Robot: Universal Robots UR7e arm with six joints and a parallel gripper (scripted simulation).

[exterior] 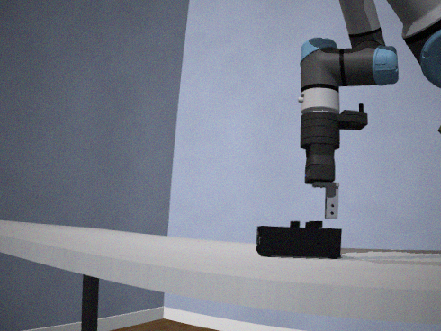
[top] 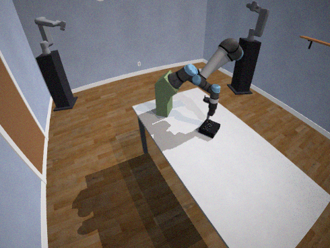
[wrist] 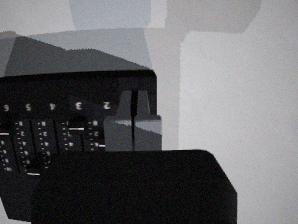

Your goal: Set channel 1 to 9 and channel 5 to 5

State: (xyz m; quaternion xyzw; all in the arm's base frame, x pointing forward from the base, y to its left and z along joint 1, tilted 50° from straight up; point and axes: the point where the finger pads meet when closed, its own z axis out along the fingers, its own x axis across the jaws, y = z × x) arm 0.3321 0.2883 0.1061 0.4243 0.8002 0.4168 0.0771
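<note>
The channel 1 fader cap is 3 cm below my hand, 2 cm to the left of it and 2 cm ahead of it. Also, from my hand: channel 2 fader cap: 4 cm ahead, 3 cm below, 1 cm to the left; channel 3 fader cap: 4 cm ahead, 3 cm below, 2 cm to the right; channel 5 fader cap: 10 cm ahead, 3 cm below, 2 cm to the right.
</note>
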